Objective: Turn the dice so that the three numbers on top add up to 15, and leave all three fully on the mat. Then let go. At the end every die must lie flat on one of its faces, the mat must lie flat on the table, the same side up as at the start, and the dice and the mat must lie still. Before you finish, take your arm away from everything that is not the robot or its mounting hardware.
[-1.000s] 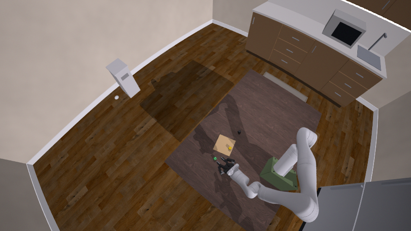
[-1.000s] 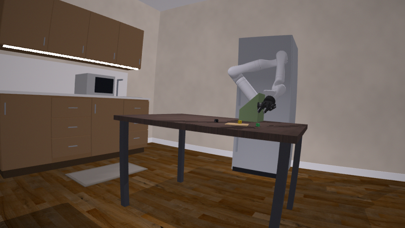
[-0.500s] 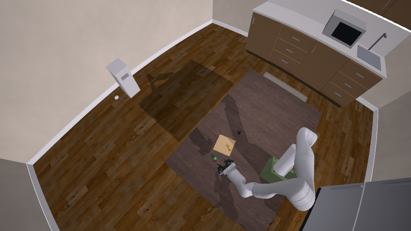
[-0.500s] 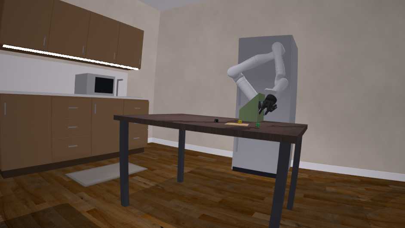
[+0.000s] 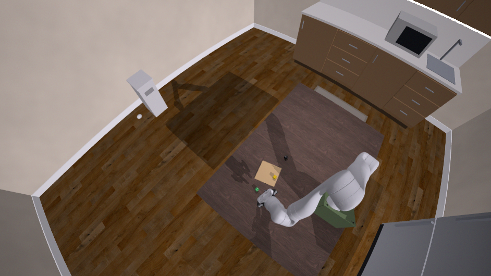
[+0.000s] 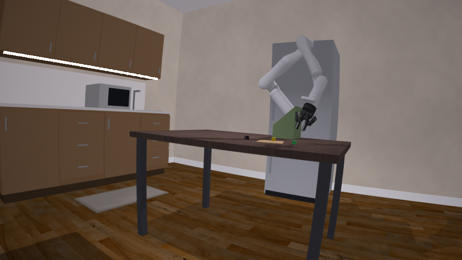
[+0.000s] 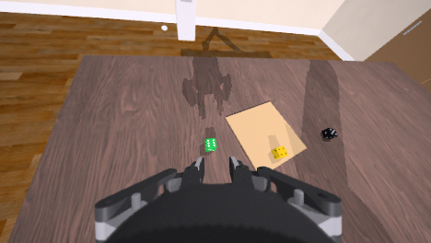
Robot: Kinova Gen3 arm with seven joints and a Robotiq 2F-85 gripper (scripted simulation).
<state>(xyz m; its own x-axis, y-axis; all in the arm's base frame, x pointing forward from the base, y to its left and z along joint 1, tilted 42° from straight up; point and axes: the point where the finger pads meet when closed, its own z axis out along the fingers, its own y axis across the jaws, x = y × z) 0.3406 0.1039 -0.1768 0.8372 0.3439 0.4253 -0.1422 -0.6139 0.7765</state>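
Now: the green die 8 cm below my hand, 6 cm ahead of it and 1 cm to the right of it. Also, from my hand: black die: 31 cm to the right, 8 cm below, 6 cm ahead; yellow die: 15 cm to the right, 8 cm below, 3 cm ahead; tan mat: 14 cm to the right, 9 cm below, 8 cm ahead.
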